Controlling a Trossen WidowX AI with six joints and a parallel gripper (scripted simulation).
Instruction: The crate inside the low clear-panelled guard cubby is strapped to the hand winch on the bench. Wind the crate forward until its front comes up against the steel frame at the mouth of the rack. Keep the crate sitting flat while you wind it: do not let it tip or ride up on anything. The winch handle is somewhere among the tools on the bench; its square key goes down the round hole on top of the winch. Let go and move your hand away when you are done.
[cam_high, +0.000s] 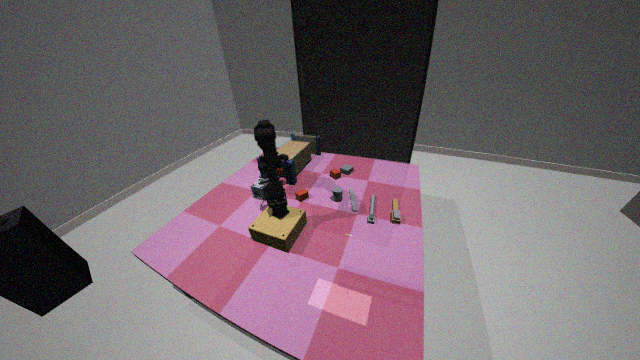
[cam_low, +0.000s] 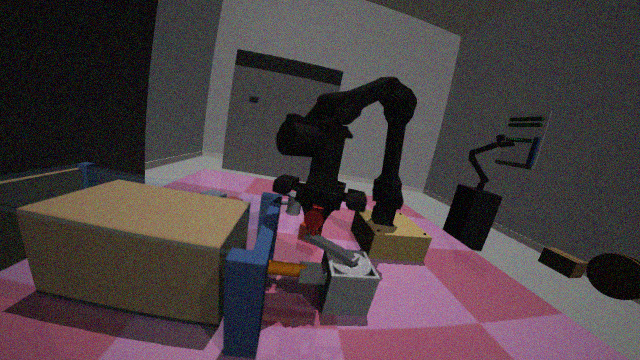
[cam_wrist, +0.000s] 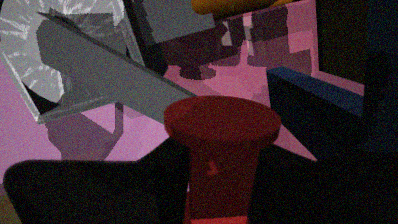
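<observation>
Now: the red-knobbed winch handle 30 mm behind my gripper tip, 20 mm to the left of it and 10 mm below it. Round my gripper tip: blue steel frame (70 mm ahead, 80 mm to the left, 10 mm below); red knob (20 mm above); grey hand winch (100 mm behind, 40 mm to the left, 80 mm below).
</observation>
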